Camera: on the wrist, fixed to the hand. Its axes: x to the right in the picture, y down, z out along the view.
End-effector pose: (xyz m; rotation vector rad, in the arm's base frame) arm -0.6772 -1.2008 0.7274 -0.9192 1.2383 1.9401
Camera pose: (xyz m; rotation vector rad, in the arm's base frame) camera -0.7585 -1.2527 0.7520 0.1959 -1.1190 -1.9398
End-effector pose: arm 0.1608 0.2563 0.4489 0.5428 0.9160 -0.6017
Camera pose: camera 0.2203 0.3357 0.4404 0.7325 0.6231 1.1017
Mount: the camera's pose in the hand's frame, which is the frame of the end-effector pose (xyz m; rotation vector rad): 0.0159 0.0955 -0.0234 -0.4780 0.3049 1.5599
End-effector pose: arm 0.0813 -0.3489 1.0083 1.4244 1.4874 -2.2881
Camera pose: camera 0.1347 -0.3758 0.9287 1.7399 0.3930 -0.7378
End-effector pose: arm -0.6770 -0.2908 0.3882 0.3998 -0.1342 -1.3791
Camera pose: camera -0.5779 -0.2886 0.3980 0.0138 0.1355 0.2135
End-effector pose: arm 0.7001 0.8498 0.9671 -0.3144 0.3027 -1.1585
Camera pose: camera 0.7773 0.8681 0.9069 -0.2099 0.8844 0.4352
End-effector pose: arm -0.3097 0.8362 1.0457 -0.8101 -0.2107 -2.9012
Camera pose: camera -0.3203 0.7372 1.0438 -0.2536 0.7941 -1.4854
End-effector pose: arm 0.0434 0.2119 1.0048 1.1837 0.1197 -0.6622
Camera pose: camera 0.1133 0.2464 1.0668 0.5993 -0.3623 0.8823
